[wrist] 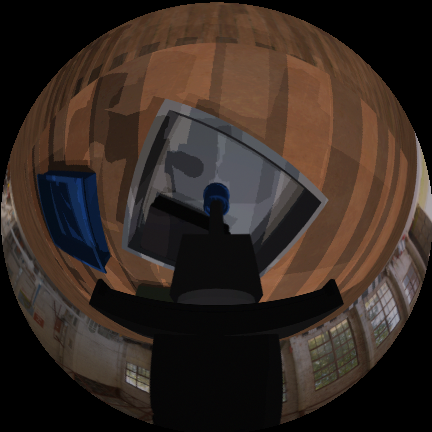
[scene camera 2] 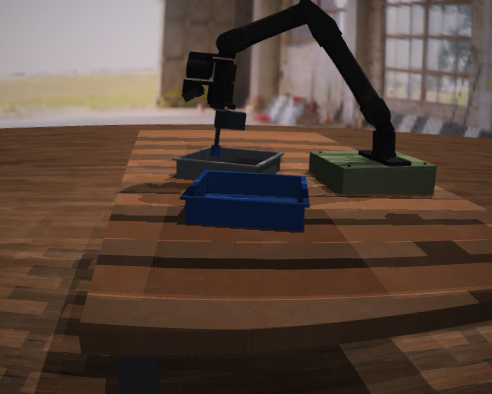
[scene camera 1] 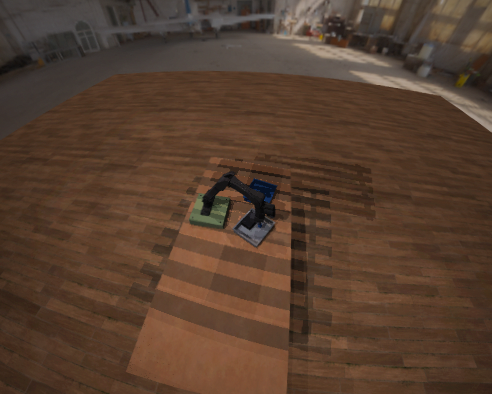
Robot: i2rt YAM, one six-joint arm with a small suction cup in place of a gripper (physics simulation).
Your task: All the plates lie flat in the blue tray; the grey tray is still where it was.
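Frame: origin at the arm's base, x ahead, y left, z up, level; millimetres.
Where they show: end effector, tool point: (wrist: 215, 194) (scene camera 2: 215, 155) (scene camera 1: 259, 226); arm's base, origin of the base link: (scene camera 2: 383, 159) (scene camera 1: 208, 205).
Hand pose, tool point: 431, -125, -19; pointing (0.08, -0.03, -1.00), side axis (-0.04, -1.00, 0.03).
Each offset is from my tool point to the top centre of the thing, as dx, dy, dz. Level surfaces: height alone.
The grey tray @[-44, -2, +1] (scene camera 1: 243, 233) (scene camera 2: 226, 169) (wrist: 257, 181) lies on the wooden table, with the blue tray @[-25, +349, +1] (scene camera 1: 263, 188) (scene camera 2: 244, 215) (wrist: 68, 209) right beside it. My suction cup (scene camera 1: 260, 224) (scene camera 2: 215, 151) (wrist: 216, 195) hangs inside the grey tray's outline, close over its floor, near one side. Nothing hangs from the cup. The grey tray's floor shows only grey patches and the arm's shadow in the wrist view. I cannot make out a separate plate there. The inside of the blue tray is dark blue, and I cannot tell whether plates lie in it.
The arm stands on a green base block (scene camera 1: 213, 216) (scene camera 2: 369, 176) next to both trays. The trays and base sit on a lighter strip of the table @[dz -49] (scene camera 1: 225, 297) (scene camera 2: 244, 281).
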